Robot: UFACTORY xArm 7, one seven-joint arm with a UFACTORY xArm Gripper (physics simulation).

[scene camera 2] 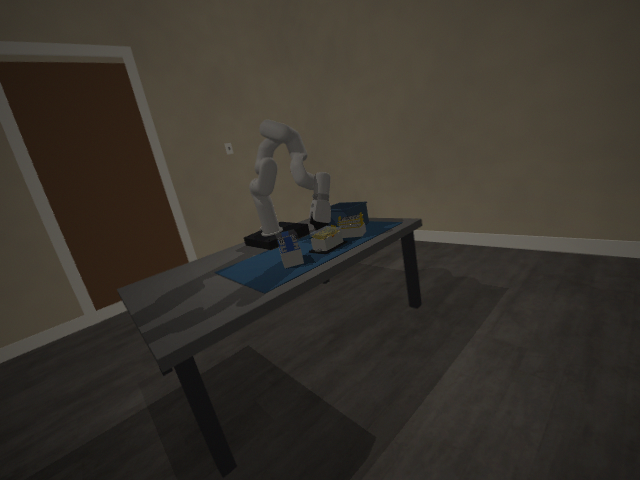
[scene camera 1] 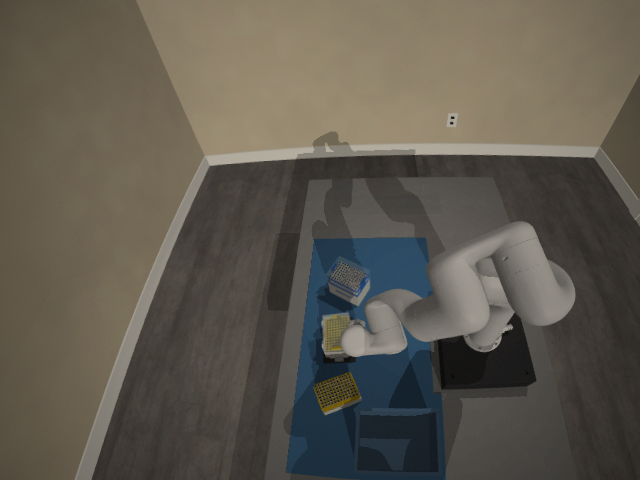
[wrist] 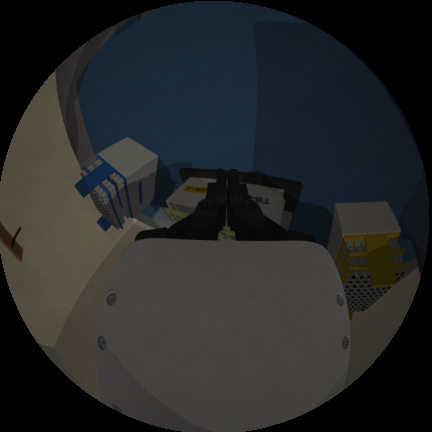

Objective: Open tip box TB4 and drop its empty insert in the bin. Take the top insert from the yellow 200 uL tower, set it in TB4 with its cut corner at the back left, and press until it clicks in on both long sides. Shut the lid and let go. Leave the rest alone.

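Tip box TB4 (scene camera 1: 333, 330) (scene camera 2: 327, 241) (wrist: 270, 194) stands on a black base (scene camera 1: 338, 360) (wrist: 294, 191). Its yellow insert looks pale in scene camera 1, as if seen through a clear lid; no raised lid shows, but lid contact is too small to tell. My gripper (scene camera 2: 317, 224) (wrist: 225, 182) is shut and empty, pointing down at TB4's robot-side long side; its tips are hidden under the wrist in scene camera 1. Whether they touch the box is unclear. The yellow 200 uL tower (scene camera 1: 337, 393) (scene camera 2: 352, 227) (wrist: 367, 217) stands apart. Click-in on the long sides cannot be seen.
A blue-banded tower (scene camera 1: 348, 283) (scene camera 2: 291, 253) (wrist: 131, 162) stands on TB4's other side. The blue bin (scene camera 1: 397, 411) (scene camera 2: 351, 206) stands near the yellow tower. A blue mat (scene camera 1: 398, 258) (scene camera 2: 248, 272) (wrist: 200, 100) lies under them. The bin's contents are too dark to tell.
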